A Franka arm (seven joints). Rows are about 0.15 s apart.
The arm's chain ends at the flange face. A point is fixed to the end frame.
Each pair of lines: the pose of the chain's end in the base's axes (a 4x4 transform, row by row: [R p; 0 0 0 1], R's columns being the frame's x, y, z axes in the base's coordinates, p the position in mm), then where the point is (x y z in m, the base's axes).
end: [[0.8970, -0.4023, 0.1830, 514.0], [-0.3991, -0.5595, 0.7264, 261.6], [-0.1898, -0.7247, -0.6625, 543.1], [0, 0, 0, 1]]
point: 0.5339 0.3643 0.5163
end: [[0.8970, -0.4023, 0.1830, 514.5], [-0.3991, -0.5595, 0.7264, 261.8], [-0.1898, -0.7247, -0.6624, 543.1], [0, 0, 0, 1]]
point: 0.5344 0.3645 0.5163
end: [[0.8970, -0.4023, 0.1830, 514.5], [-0.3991, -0.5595, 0.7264, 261.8], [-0.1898, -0.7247, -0.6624, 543.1], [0, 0, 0, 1]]
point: 0.5344 0.3645 0.5163
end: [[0.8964, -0.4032, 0.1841, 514.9], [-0.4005, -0.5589, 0.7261, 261.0], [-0.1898, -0.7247, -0.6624, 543.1], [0, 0, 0, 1]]
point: 0.5350 0.3636 0.5163
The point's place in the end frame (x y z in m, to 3 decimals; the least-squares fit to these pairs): -0.018 -0.046 0.096
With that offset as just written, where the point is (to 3 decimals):
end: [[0.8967, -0.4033, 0.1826, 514.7], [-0.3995, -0.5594, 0.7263, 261.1], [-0.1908, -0.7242, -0.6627, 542.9], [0, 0, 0, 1]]
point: 0.535 0.364 0.516
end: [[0.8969, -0.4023, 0.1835, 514.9], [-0.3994, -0.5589, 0.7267, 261.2], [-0.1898, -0.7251, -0.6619, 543.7], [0, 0, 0, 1]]
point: 0.535 0.364 0.517
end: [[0.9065, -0.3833, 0.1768, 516.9], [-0.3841, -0.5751, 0.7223, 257.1], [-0.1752, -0.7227, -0.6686, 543.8], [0, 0, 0, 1]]
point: 0.535 0.360 0.516
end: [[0.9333, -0.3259, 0.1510, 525.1], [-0.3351, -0.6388, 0.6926, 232.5], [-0.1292, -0.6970, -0.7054, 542.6], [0, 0, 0, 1]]
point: 0.538 0.334 0.509
